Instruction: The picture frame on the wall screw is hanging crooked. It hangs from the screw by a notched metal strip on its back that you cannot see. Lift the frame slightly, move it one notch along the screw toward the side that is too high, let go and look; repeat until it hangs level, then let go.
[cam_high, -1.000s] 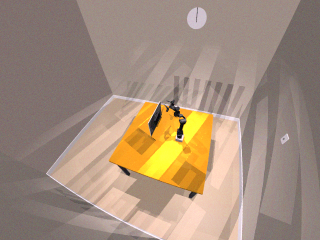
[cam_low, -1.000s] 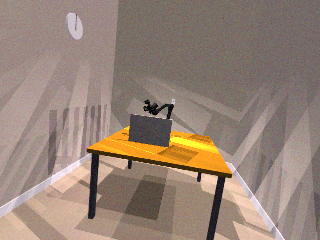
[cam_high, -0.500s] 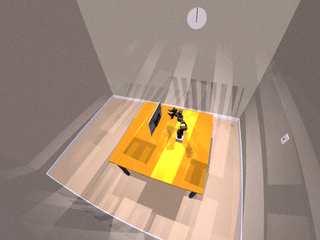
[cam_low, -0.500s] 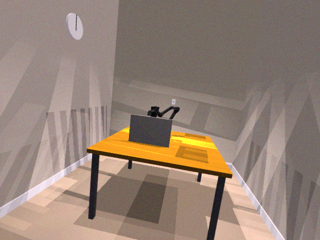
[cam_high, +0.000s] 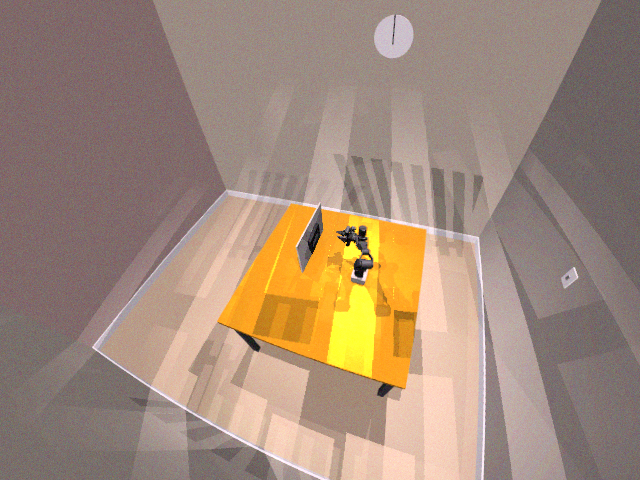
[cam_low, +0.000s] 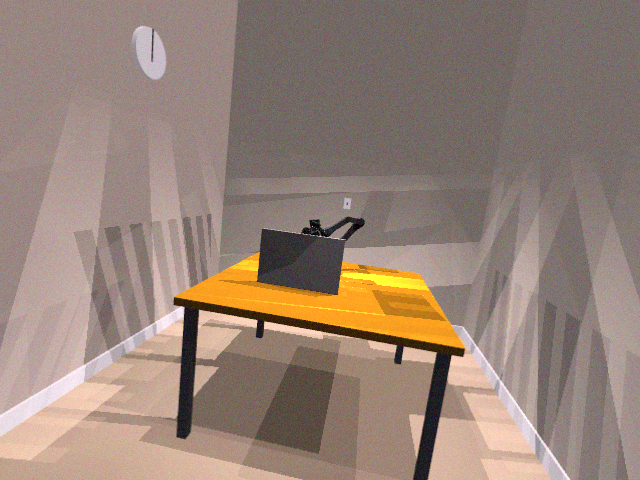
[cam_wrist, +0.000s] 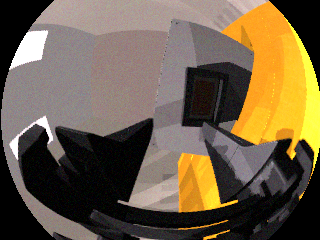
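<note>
Now: gripper tip 190 mm short of the dark picture frame, 40 mm to the left of it and 90 mm above it. The rest, counted from my gripper tip: grey wall panel: 200 mm ahead, 40 mm to the right, 110 mm below.
</note>
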